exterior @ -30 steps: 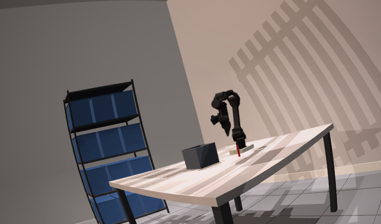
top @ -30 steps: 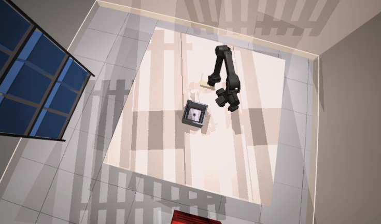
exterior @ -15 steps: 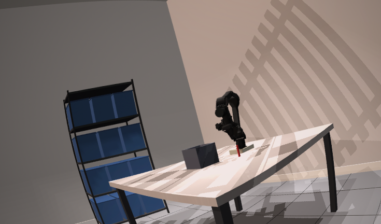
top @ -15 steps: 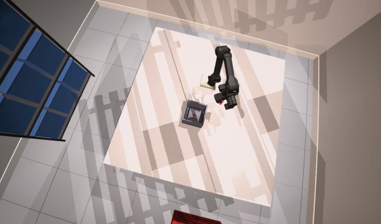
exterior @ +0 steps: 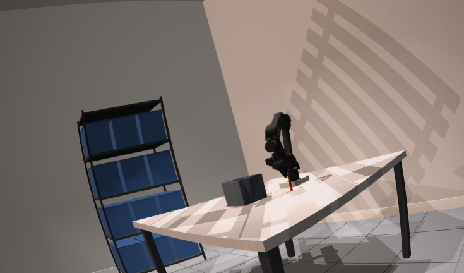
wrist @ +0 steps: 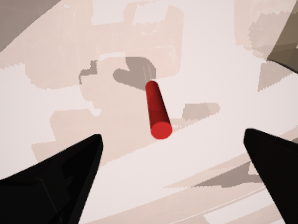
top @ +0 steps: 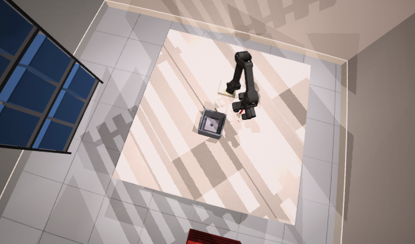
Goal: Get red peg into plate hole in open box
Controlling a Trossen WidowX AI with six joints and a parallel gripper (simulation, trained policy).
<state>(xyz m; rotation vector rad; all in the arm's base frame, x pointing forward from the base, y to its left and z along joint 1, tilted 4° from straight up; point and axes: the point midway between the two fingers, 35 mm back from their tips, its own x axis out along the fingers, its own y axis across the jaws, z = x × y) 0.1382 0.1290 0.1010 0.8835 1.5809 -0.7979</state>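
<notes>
The red peg lies 1 cm ahead of my gripper tip and 5 cm below it. The rest, counted from my gripper tip: light plate (20 cm ahead, 17 cm to the right, 4 cm below).
</notes>
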